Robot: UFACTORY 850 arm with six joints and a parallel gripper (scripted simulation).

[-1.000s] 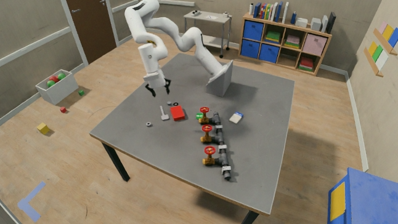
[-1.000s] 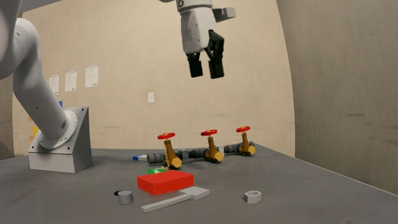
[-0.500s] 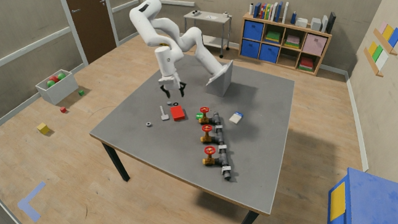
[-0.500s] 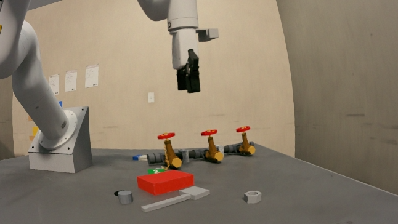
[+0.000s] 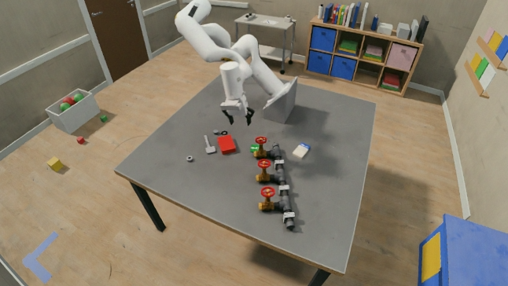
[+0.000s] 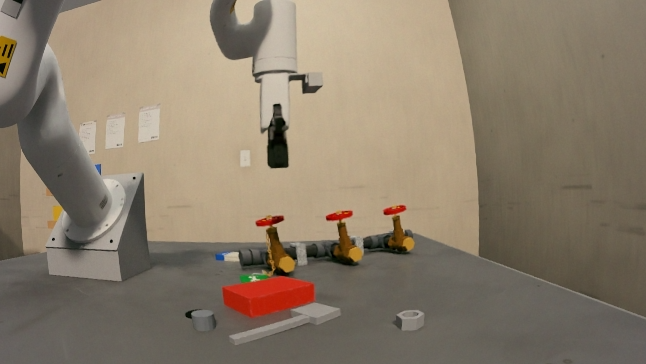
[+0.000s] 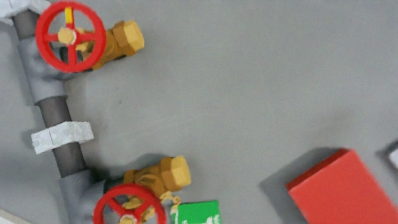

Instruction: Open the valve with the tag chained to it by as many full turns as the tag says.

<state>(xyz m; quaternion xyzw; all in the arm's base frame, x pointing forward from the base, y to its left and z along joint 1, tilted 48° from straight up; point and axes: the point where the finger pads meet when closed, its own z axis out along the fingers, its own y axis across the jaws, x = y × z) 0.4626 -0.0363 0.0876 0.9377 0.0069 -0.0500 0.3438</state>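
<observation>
Now: hand 60 mm past the green tag, 70 mm to the right of it and 220 mm above it. Round my hand: grey cylinder (110 mm behind, 220 mm to the right, 210 mm below); grey hammer-shaped tool (10 mm ahead, 210 mm to the right, 220 mm below); red block (30 mm behind, 110 mm to the right, 210 mm below).
</observation>
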